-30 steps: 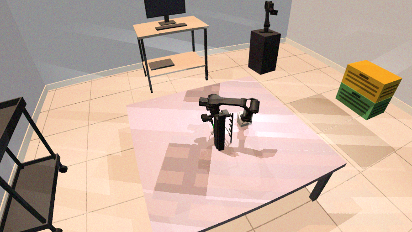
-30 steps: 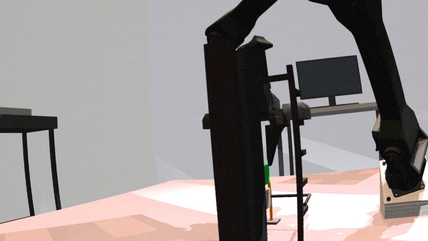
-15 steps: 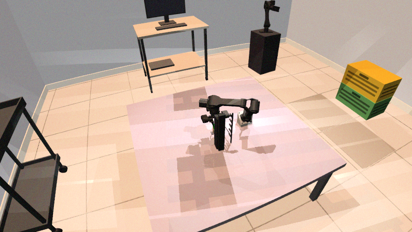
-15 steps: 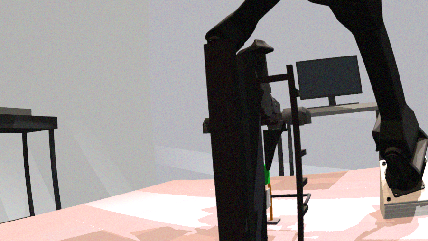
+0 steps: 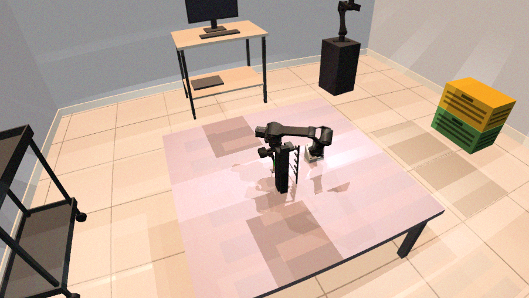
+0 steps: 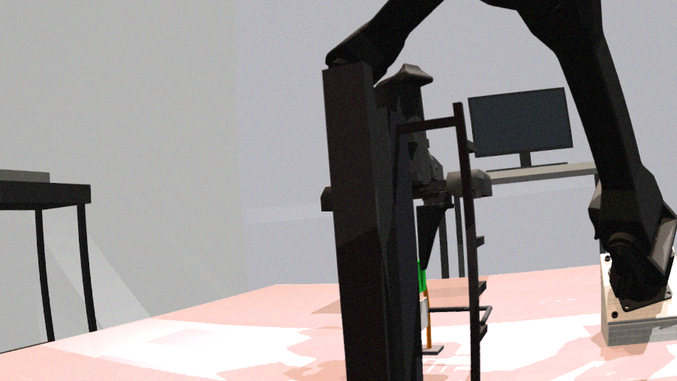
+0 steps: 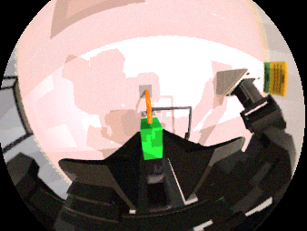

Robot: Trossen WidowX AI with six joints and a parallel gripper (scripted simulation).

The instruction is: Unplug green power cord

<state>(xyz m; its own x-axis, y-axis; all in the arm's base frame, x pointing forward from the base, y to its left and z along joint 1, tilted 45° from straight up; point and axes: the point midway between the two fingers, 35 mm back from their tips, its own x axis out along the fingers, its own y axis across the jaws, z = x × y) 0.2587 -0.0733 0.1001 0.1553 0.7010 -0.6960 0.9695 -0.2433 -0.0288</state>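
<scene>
My gripper tip is 30 mm to the right of the green plug.
</scene>
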